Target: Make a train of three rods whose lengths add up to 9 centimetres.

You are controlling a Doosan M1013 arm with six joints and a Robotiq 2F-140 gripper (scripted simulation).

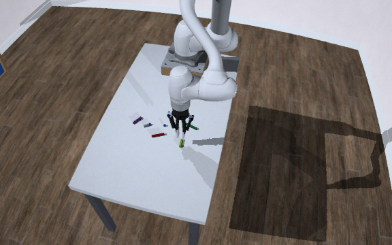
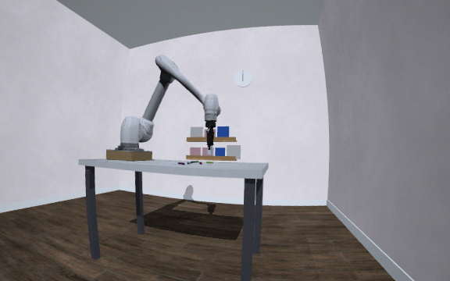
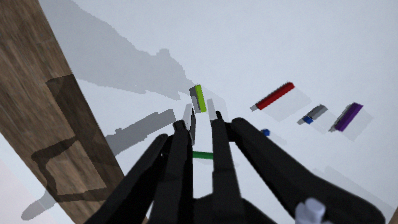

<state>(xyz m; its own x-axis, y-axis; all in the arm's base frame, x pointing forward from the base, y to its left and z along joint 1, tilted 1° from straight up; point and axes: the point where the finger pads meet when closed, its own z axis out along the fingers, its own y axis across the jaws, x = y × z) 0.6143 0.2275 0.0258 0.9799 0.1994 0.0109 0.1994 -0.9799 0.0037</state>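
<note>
Right now the lime rod is 9 cm below my hand. The rest, counted from my hand: green rod: 13 cm behind, 9 cm below; then red rod: 14 cm to the right, 9 cm below; then grey rod: 23 cm to the right, 9 cm below, 3 cm behind.
</note>
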